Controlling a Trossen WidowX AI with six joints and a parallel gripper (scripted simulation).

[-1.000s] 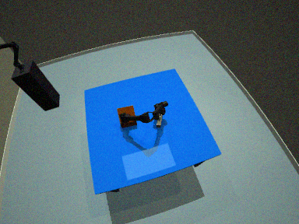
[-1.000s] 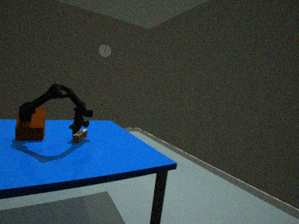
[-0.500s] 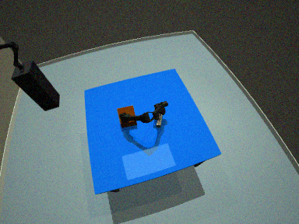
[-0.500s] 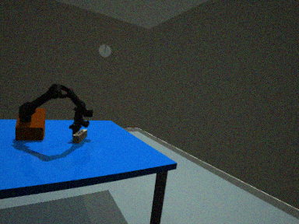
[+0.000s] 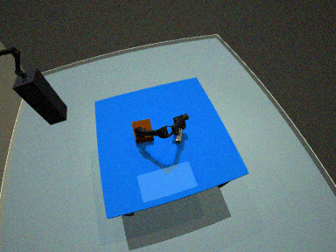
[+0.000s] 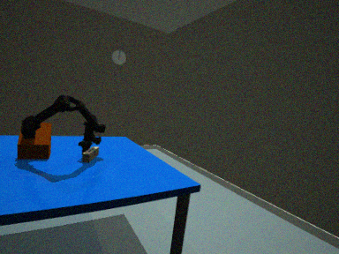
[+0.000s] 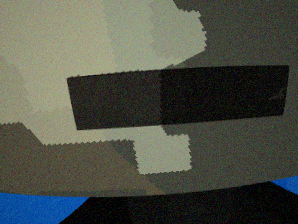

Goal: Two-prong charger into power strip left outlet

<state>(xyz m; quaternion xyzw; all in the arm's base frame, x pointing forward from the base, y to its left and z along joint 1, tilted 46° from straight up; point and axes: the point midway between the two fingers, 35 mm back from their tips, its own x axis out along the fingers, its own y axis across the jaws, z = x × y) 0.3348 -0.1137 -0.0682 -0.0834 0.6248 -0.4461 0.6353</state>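
Right now my gripper tip is 10 mm short of the black two-prong charger, 10 mm to the left of it and 10 mm below it.
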